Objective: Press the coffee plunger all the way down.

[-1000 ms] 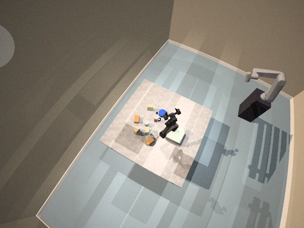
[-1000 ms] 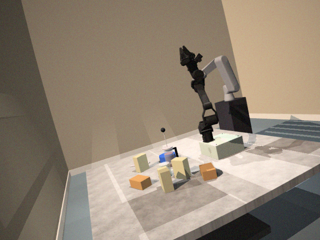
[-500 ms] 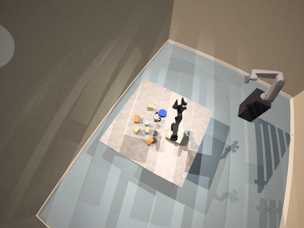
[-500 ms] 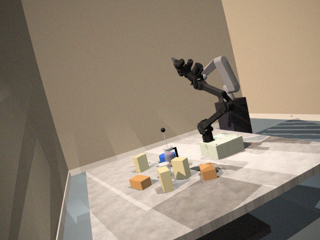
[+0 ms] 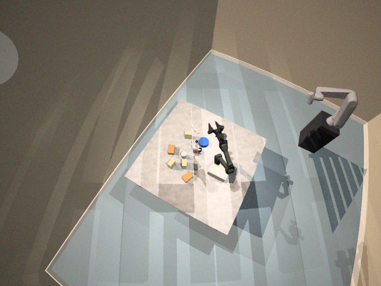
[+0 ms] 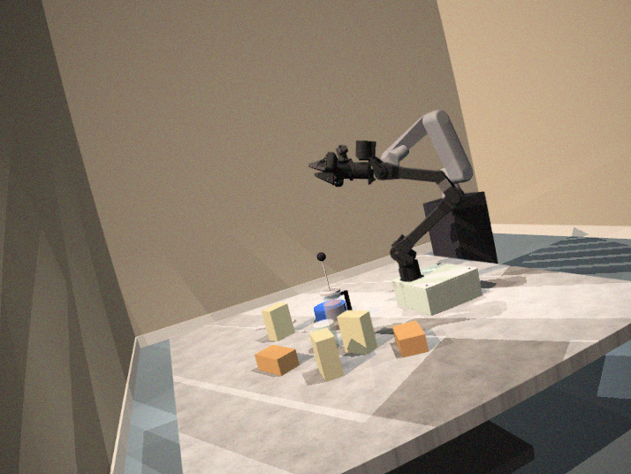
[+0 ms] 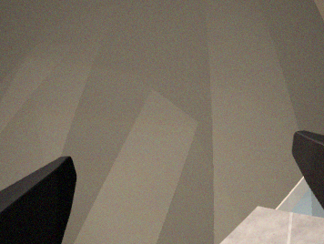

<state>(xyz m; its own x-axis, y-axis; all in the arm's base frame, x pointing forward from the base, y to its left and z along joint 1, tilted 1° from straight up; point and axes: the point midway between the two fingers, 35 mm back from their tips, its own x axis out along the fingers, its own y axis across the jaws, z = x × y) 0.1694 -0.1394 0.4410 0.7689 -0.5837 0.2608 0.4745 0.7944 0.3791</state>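
The coffee press is 7 cm ahead of my gripper tip, 11 cm to the left of it and 41 cm below it. From my gripper tip the other things lie so: blue round object: 5 cm ahead, 3 cm to the right, 52 cm below.
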